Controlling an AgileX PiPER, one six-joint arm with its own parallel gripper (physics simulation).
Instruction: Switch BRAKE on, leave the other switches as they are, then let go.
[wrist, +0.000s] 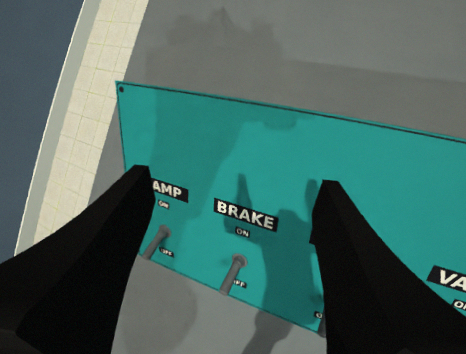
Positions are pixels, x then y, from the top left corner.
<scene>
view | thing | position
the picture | my gripper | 233, 190
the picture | teal switch panel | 234, 180
</scene>
